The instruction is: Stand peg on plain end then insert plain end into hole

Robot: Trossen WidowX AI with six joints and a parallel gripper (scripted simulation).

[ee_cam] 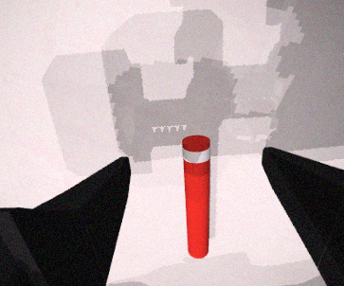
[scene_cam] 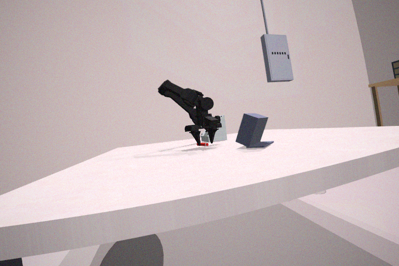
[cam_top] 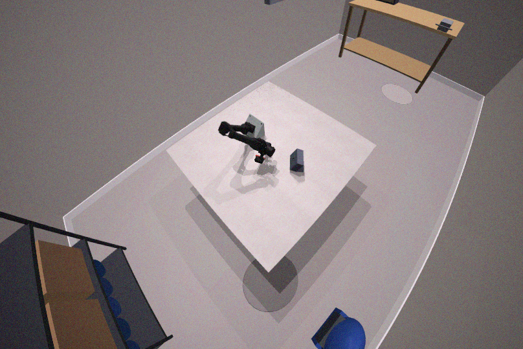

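Right now the red peg is 10 mm behind my gripper tip. The rest, counted from my gripper tip: sloped panel (230 mm ahead, 110 mm to the left, 60 mm above).
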